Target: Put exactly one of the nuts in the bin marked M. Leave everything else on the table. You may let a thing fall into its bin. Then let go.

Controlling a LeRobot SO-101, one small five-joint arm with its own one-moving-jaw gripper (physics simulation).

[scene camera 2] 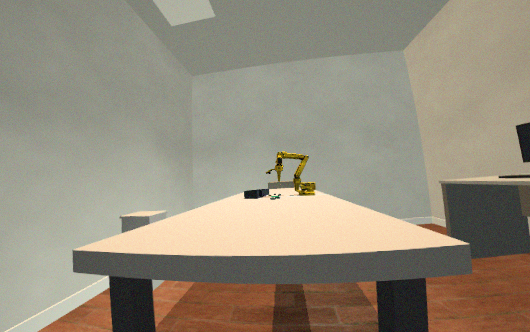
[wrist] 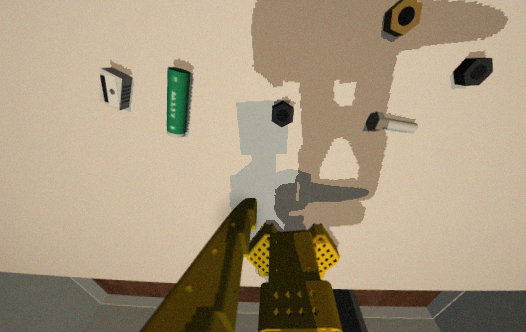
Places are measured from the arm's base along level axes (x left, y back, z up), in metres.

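Where they show: hand at its tool point: (scene camera 2: 279, 181) (wrist: 256, 209); arm's base at its link origin: (scene camera 2: 303, 195) (wrist: 292, 237).
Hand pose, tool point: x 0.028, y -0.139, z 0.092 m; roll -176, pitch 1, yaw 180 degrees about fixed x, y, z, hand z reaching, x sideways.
Note:
Each offset is from my tool point to the top centre of the thing.
In the wrist view a small black nut {dx -0.013, dy -0.013, dz -0.084 m} (wrist: 282, 113) lies flat beyond the jaws, a brass nut {dx -0.084, dy -0.069, dz -0.084 m} (wrist: 403, 16) lies at the upper right, and a larger black nut {dx -0.140, dy -0.038, dz -0.084 m} (wrist: 472, 71) lies farther right. My gripper (scene camera 2: 273, 176) is open and empty above the table. In the wrist view its notched fixed jaw (wrist: 242, 220) shows, and the moving jaw is swung out of the picture. The small black nut is ahead of the fixed jaw's tip, apart from it. The dark bins {dx -0.103, dy -0.147, dz -0.046 m} (scene camera 2: 255, 193) stand left of the arm in the scene view; their letters cannot be read there.
In the wrist view a green battery {dx +0.066, dy -0.022, dz -0.078 m} (wrist: 178, 101) and a pencil sharpener {dx +0.111, dy -0.036, dz -0.081 m} (wrist: 116, 89) lie left of the small black nut. A bolt {dx -0.098, dy -0.003, dz -0.079 m} (wrist: 395, 123) lies to its right, below the larger black nut. The table's edge (wrist: 150, 279) crosses the bottom. The arm's shadow falls over the table.

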